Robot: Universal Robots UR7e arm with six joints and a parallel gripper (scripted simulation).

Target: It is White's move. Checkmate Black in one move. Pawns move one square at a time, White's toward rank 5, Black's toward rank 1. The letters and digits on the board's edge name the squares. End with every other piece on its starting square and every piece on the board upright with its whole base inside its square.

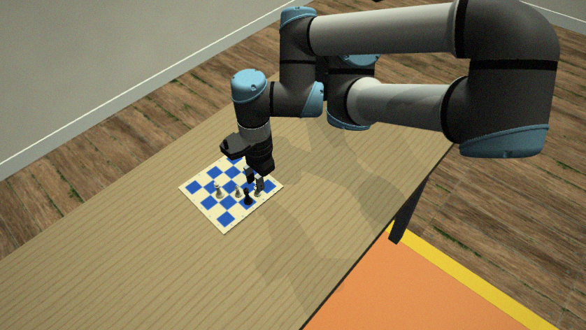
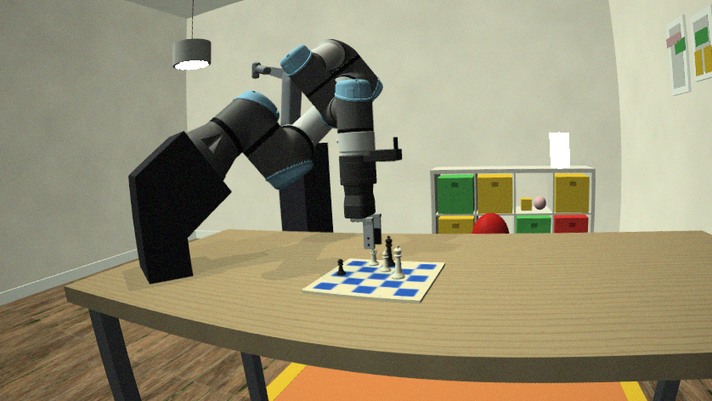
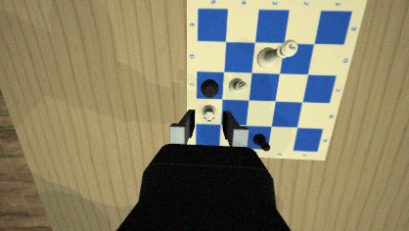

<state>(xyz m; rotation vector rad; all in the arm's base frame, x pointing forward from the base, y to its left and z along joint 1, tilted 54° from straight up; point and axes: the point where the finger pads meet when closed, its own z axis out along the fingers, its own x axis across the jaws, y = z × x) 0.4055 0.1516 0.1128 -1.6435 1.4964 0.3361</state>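
Right now my hand is 3 cm short of the black king, 3 cm above it and 1 cm to the right of it. Round my hand: blue-and-cream chessboard (6 cm to the right, 6 cm below, 6 cm ahead); black pawn (9 cm to the right, 4 cm below, 2 cm behind); tall white piece (9 cm ahead, 5 cm to the right, 3 cm below).
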